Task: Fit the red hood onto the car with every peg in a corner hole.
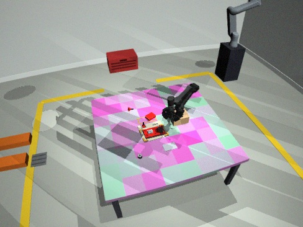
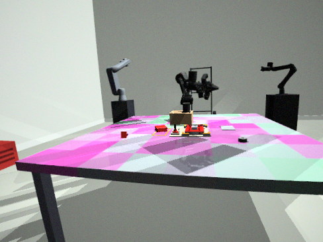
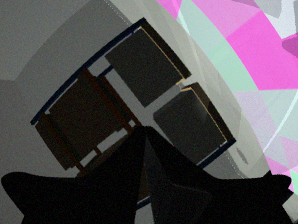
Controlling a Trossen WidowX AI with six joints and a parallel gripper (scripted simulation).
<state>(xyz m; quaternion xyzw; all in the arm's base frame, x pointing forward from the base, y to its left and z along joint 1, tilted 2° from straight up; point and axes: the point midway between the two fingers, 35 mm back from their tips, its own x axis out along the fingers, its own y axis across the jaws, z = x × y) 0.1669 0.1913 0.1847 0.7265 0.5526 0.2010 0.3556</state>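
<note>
The red hood is 8 cm ahead of my gripper tip, 38 cm to the right of it and 24 cm below it. Round my gripper tip: white plate: 2 cm ahead, 5 cm to the left, 26 cm below; then dark ring: 31 cm ahead, 8 cm to the left, 25 cm below.
</note>
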